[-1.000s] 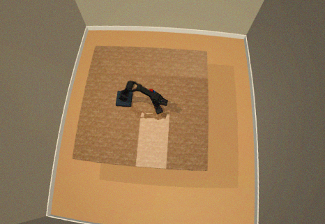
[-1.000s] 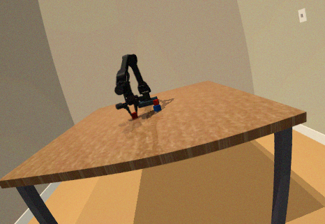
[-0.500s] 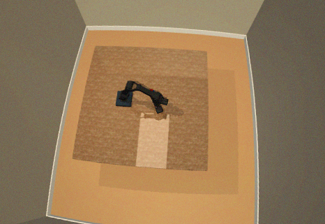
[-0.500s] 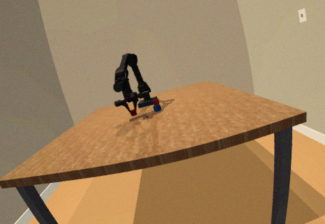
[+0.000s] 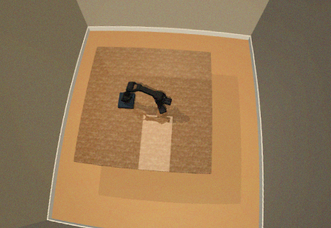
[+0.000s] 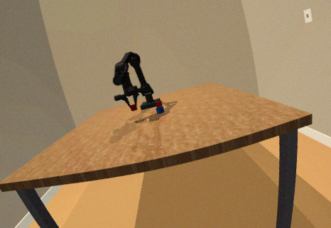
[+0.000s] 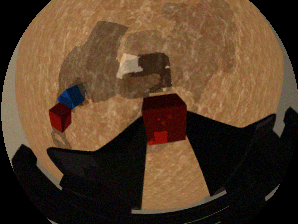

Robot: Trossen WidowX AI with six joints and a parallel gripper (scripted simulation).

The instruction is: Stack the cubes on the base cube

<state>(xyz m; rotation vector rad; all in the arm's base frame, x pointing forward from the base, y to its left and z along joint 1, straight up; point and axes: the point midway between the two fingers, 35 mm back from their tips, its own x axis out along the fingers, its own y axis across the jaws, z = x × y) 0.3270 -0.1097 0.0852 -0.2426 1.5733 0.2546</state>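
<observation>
My gripper tip is 30 mm past the blue cube, 160 mm to the right of it and 70 mm above it. Also, from my gripper tip: red cube right at my gripper tip.
</observation>
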